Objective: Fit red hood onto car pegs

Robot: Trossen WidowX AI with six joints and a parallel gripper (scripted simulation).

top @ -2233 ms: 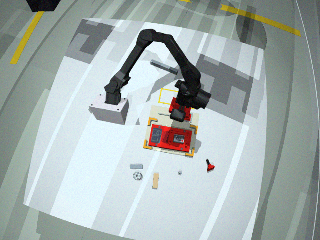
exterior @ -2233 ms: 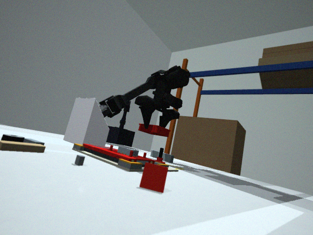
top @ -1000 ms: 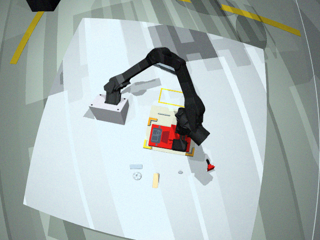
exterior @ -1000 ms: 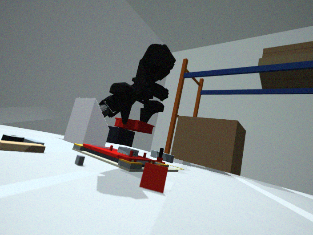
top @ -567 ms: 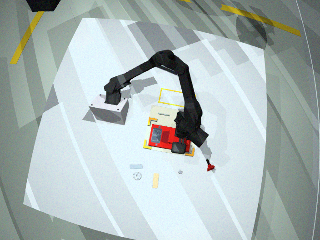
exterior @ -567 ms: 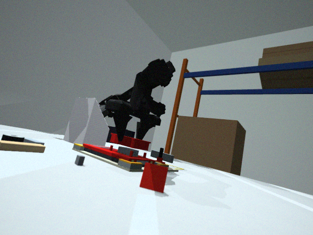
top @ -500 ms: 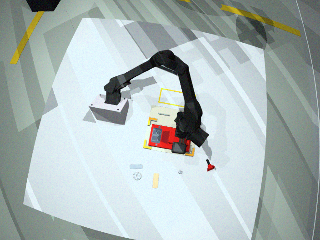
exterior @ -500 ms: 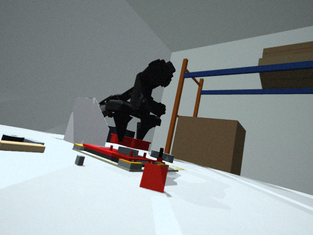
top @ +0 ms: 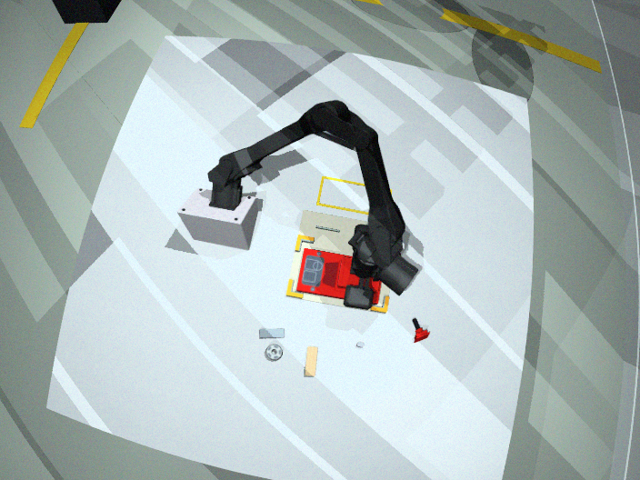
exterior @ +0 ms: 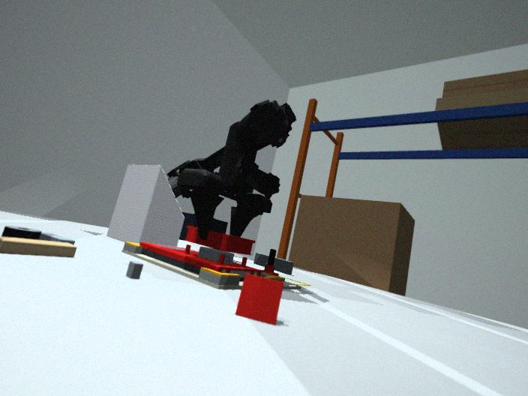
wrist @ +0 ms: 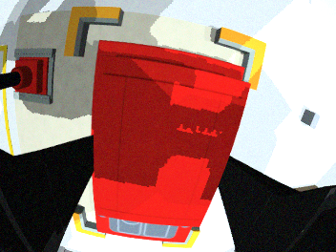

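The grey engine block is 3 cm below my gripper tip and 1 cm to the left of it. The rest, counted from my gripper tip: red hood: 1 cm above; wooden block: 22 cm to the right, 7 cm behind, 5 cm below.
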